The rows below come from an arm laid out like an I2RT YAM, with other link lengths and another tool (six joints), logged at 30 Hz.
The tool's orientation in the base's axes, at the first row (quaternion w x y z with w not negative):
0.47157, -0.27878, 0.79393, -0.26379
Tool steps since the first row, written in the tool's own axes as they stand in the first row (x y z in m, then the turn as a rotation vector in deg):
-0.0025, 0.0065, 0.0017, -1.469, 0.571, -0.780
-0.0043, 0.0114, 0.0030, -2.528, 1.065, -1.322
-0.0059, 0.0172, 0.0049, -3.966, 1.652, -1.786
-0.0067, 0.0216, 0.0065, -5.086, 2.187, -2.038
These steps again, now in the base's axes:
0.0013, 0.0060, -0.0036, -0.222, 1.540, 0.819
0.0022, 0.0105, -0.0064, -0.380, 2.705, 1.345
0.0034, 0.0154, -0.0102, -0.335, 4.186, 2.003
0.0043, 0.0189, -0.0134, -0.216, 5.377, 2.417

